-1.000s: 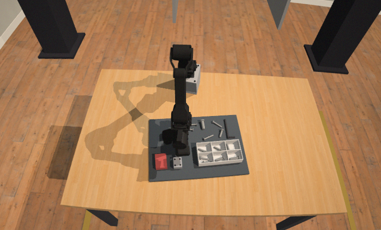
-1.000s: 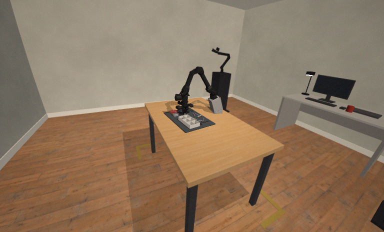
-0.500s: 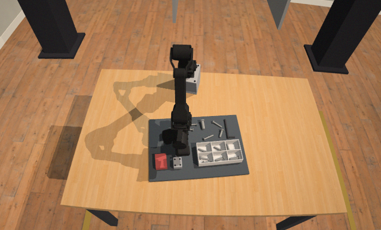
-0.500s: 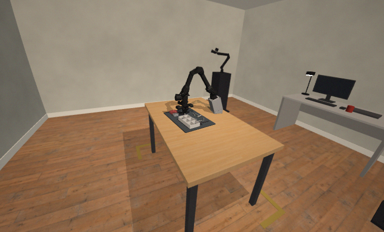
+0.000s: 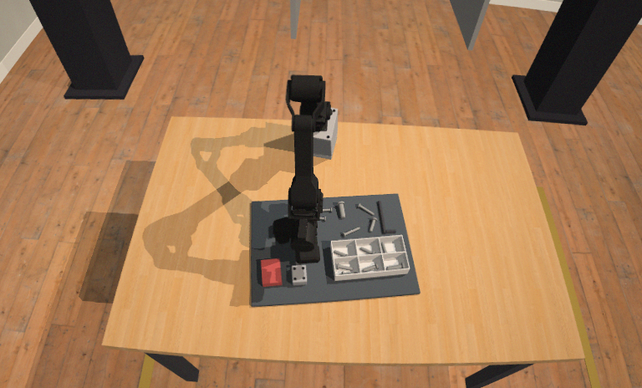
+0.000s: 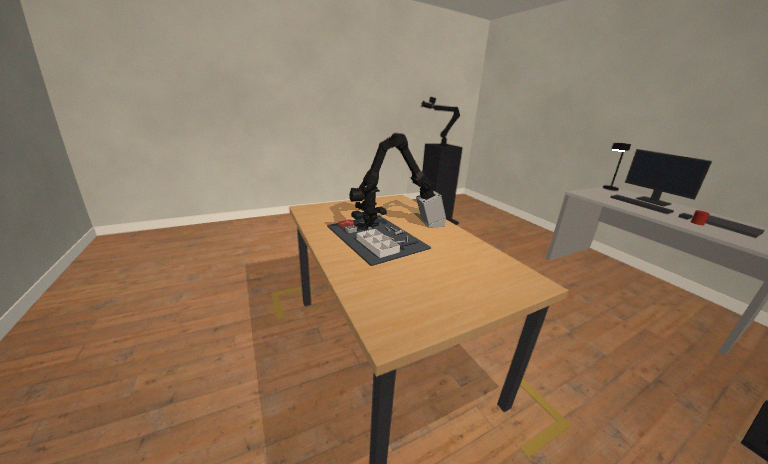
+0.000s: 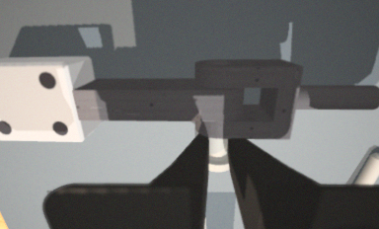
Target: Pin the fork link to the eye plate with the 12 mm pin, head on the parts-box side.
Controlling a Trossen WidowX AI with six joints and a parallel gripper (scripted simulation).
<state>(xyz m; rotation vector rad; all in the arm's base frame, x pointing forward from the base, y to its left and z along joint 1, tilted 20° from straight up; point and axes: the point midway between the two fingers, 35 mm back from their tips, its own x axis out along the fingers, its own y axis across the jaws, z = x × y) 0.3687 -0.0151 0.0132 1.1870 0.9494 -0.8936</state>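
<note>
Now: the pale pin 10 mm to the right of my hand and 30 mm below it. The rest, counted from my hand: dark eye plate bar (20 mm ahead, 20 mm to the right, 30 mm below); light grey block (100 mm ahead, 10 mm to the right, 30 mm below); red block (90 mm ahead, 90 mm to the right, 40 mm below).
</note>
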